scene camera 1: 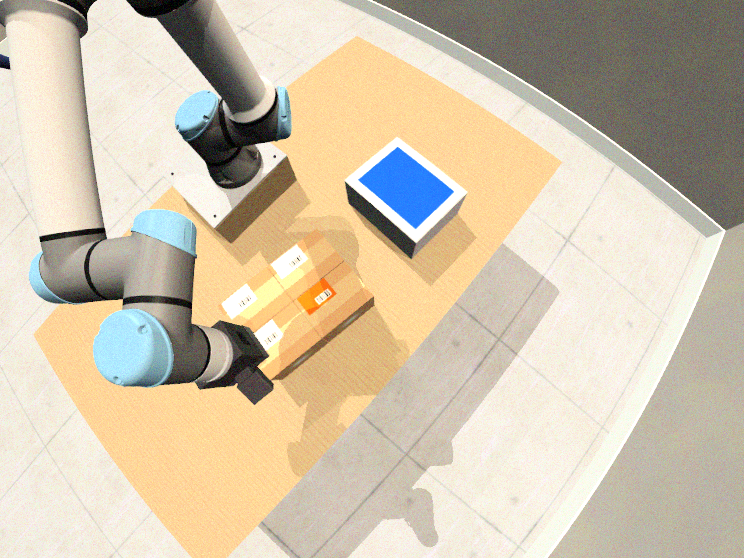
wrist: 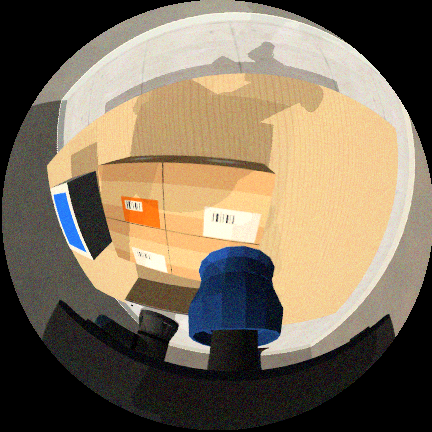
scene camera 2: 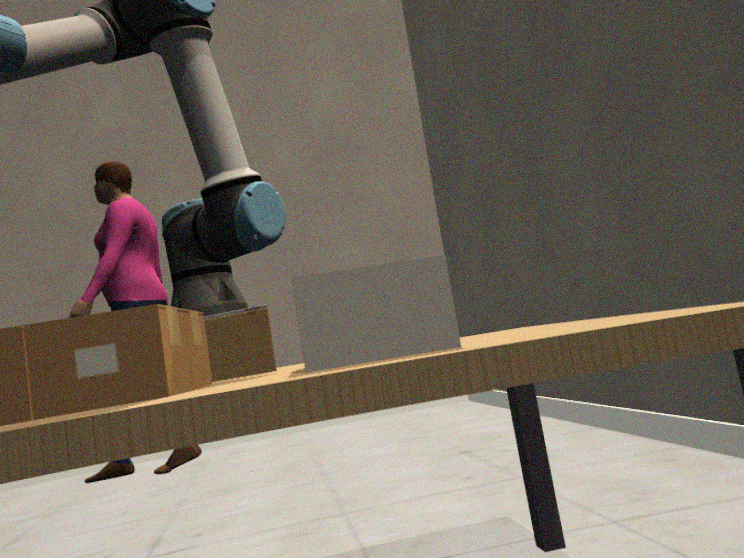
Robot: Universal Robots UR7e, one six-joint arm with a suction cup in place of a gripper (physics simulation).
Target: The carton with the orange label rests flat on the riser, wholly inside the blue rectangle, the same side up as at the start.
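Places are measured from the arm's base along level axes (x ahead, y left, z up), in metres.
Pixels of known places: end effector, tool point: (wrist: 236, 275); arm's base, origin of the base link: (scene camera 1: 236, 165) (wrist: 158, 319) (scene camera 2: 210, 320).
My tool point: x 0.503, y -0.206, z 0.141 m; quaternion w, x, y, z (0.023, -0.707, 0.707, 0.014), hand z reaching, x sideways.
Ahead of a thing's pixels: the offset from my tool point to its top centre. Level surfaces: height alone.
The carton with the orange label @[dz -0.148, dx -0.030, dy +0.187 m] (scene camera 1: 339, 291) (scene camera 2: 54, 372) (wrist: 140, 212) stands flat on the table in a tight two-by-two block of cartons, label up, at the front row's riser end. The riser @[dz -0.138, dx -0.141, dy +0.510 m] (scene camera 1: 381, 222) (scene camera 2: 375, 312) (wrist: 90, 220) stands apart from the block. The blue rectangle @[dz -0.138, dx -0.141, dy +0.510 m] (scene camera 1: 406, 187) (wrist: 68, 222) on its top is bare. My suction gripper (scene camera 1: 240, 351) (wrist: 236, 275) is open, with nothing on the cup. It hangs above the other end of the block, near a white-labelled carton @[dz -0.148, dx -0.030, dy +0.033 m] (scene camera 1: 294, 342) (wrist: 215, 192). In scene camera 1, the cup is hidden under its housing.
Two more white-labelled cartons @[dz -0.148, dx -0.142, dy +0.033 m] (scene camera 1: 258, 300) @[dz -0.148, dx -0.142, dy +0.187 m] (scene camera 1: 309, 258) make up the back row, touching the front row. The arm's base box (scene camera 1: 258, 201) (scene camera 2: 240, 345) stands behind the block. A person in pink (scene camera 2: 129, 252) is beyond the table @[dz -0.258 m] (scene camera 1: 456, 120).
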